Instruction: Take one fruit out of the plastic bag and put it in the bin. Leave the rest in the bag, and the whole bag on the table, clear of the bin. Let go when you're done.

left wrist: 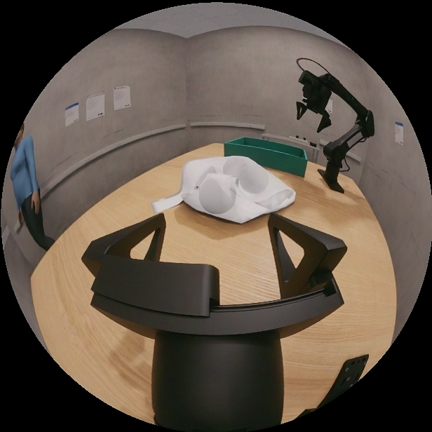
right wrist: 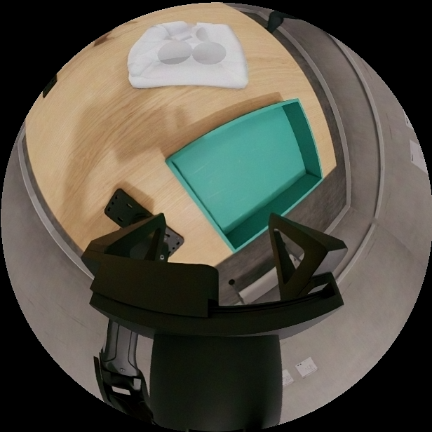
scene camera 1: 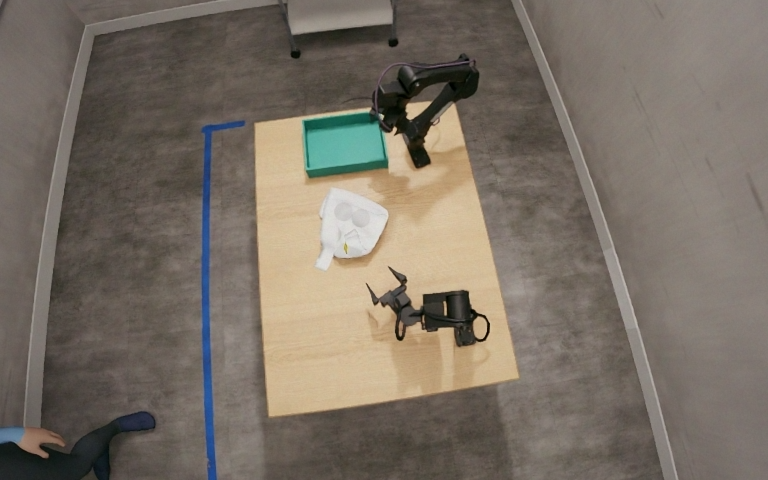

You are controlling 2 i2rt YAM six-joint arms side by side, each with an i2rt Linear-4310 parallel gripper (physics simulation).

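The white plastic bag (scene camera 1: 372, 234) (left wrist: 272, 202) (right wrist: 145, 75) lies on the table, apart from the bin. Rounded fruits (scene camera 1: 360, 217) (left wrist: 217, 196) (right wrist: 209, 53) show faintly through it, and a small yellow patch (scene camera 1: 346, 247) shows at its lower part in the scene view. The green bin (scene camera 1: 348, 169) (left wrist: 265, 156) (right wrist: 310, 145) stands above the bag in the scene view, its visible floor bare. My left gripper (scene camera 1: 378, 276) (left wrist: 216, 217) is open and empty, below and right of the bag in the scene view. My right gripper (scene camera 1: 386, 125) (left wrist: 307, 125) (right wrist: 216, 218) is open and empty, raised near the bin's right edge.
The wooden table (scene camera 1: 317, 350) (left wrist: 100, 280) (right wrist: 100, 120) carries both arm bases along its right side in the scene view. A white cart (scene camera 1: 339, 16) stands beyond its upper edge. A person (scene camera 1: 84, 452) (left wrist: 27, 175) is on the floor side at the lower left.
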